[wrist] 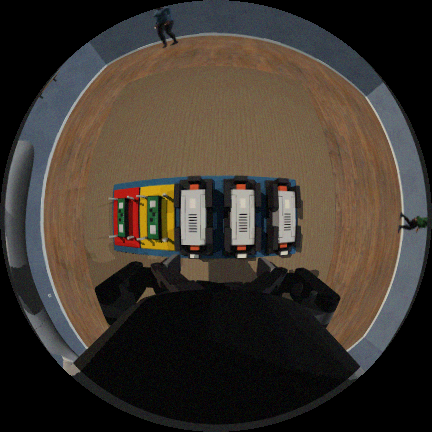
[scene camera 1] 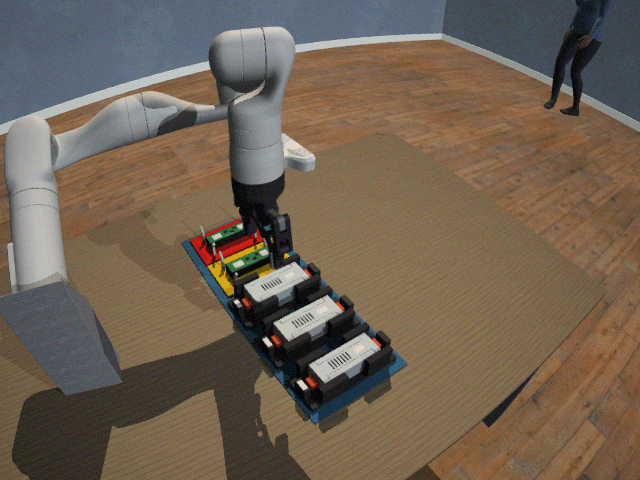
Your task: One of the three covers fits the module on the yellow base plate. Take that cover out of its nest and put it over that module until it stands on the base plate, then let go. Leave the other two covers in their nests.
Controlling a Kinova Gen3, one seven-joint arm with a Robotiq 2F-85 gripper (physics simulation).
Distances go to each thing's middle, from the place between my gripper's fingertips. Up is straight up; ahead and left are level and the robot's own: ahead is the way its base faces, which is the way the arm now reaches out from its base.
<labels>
My gripper is now 17 cm above the light grey cover (scene camera 1: 281,282), 6 cm to the right of it and 4 cm short of it. The rest, counted from my hand: yellow base plate (scene camera 1: 220,274): 20 cm below, 17 cm to the left, 2 cm ahead; red base plate (scene camera 1: 206,254): 28 cm to the left, 20 cm below, 1 cm behind.
</labels>
